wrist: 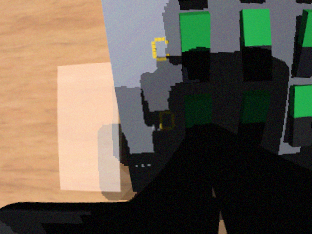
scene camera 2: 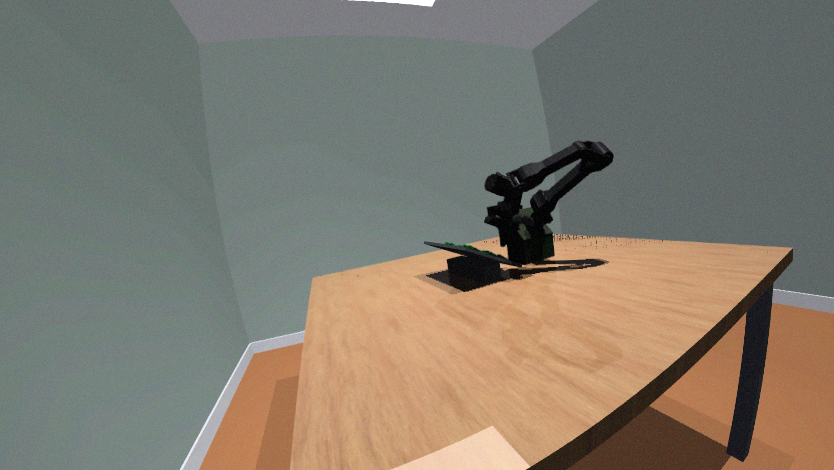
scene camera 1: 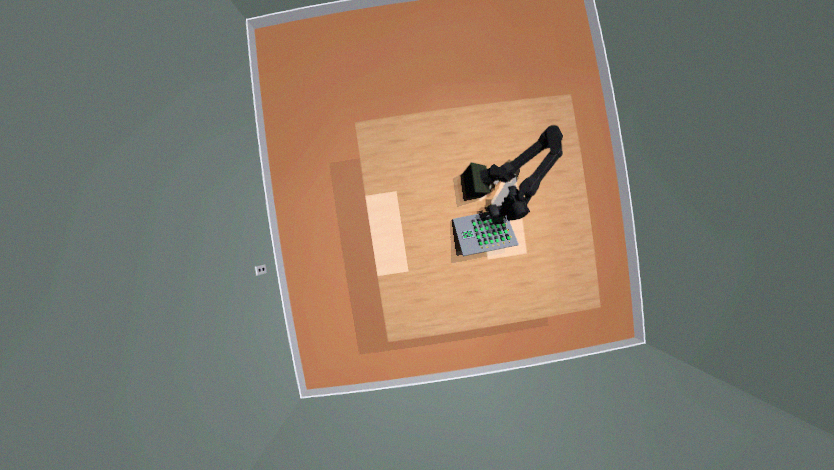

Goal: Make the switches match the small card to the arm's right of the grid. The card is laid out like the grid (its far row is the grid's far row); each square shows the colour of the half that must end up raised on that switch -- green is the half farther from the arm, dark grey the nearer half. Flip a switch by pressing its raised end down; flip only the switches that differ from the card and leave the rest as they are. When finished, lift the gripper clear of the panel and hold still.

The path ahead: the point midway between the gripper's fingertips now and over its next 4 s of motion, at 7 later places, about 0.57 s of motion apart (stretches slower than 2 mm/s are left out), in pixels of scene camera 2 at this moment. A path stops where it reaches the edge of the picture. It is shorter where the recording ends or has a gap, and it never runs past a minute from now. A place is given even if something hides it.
My gripper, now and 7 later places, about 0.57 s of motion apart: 502, 246; 500, 253; 500, 254; 500, 255; 500, 255; 503, 242; 493, 236; 489, 246
